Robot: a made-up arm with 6 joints. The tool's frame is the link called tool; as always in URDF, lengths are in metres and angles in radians.
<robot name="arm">
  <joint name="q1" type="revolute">
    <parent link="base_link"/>
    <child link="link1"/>
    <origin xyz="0 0 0.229" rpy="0 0 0"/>
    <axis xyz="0 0 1"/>
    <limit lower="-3.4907" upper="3.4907" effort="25" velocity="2.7"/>
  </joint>
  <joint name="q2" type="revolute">
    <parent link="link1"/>
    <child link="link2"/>
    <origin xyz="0 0 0" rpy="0 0 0"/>
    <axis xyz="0 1 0"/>
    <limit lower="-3.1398" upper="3.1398" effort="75" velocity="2.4"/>
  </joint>
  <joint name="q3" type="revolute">
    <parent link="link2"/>
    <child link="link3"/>
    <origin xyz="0 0 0.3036" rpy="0 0 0"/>
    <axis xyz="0 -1 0"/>
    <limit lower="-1.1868" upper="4.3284" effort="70" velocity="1"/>
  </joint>
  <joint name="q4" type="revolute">
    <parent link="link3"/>
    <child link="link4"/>
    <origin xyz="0 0 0" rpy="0 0 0"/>
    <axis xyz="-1 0 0"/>
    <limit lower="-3.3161" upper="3.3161" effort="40" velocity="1.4"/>
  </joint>
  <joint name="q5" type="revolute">
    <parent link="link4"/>
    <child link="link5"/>
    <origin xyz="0.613 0 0" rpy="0 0 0"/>
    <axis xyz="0 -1 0"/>
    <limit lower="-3.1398" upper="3.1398" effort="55" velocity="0.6"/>
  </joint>
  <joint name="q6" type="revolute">
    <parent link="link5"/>
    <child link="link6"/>
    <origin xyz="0 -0.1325 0" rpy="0 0 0"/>
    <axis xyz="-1 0 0"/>
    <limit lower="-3.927" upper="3.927" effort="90" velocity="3.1"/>
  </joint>
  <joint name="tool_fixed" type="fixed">
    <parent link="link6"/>
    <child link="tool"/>
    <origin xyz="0 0 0" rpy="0 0 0"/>
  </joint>
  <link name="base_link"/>
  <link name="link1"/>
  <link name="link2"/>
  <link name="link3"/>
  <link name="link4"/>
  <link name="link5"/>
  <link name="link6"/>
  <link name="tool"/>
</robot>
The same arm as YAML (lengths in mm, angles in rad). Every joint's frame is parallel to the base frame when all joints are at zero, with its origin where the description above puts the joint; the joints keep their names.
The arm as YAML. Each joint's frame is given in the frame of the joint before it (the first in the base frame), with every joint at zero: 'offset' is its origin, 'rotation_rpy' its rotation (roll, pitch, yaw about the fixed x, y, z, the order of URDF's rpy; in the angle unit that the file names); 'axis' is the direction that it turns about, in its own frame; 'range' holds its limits. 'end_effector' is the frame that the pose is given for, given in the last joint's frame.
length_unit: mm
angle_unit: rad
chain:
  - id: q1
    offset: [0.0, 0.0, 229.0]
    rotation_rpy: [0.0, 0.0, 0.0]
    axis: "+z"
    range: [-3.4907, 3.4907]
  - id: q2
    offset: [0.0, 0.0, 0.0]
    rotation_rpy: [0.0, 0.0, 0.0]
    axis: "+y"
    range: [-3.1398, 3.1398]
  - id: q3
    offset: [0.0, 0.0, 303.6]
    rotation_rpy: [0.0, 0.0, 0.0]
    axis: "-y"
    range: [-1.1868, 4.3284]
  - id: q4
    offset: [0.0, 0.0, 0.0]
    rotation_rpy: [0.0, 0.0, 0.0]
    axis: "-x"
    range: [-3.3161, 3.3161]
  - id: q5
    offset: [613.0, 0.0, 0.0]
    rotation_rpy: [0.0, 0.0, 0.0]
    axis: "-y"
    range: [-3.1398, 3.1398]
  - id: q6
    offset: [0.0, -132.5, 0.0]
    rotation_rpy: [0.0, 0.0, 0.0]
    axis: "-x"
    range: [-3.927, 3.927]
end_effector:
  offset: [0.0, 0.0, 0.0]
  rotation_rpy: [0.0, 0.0, 0.0]

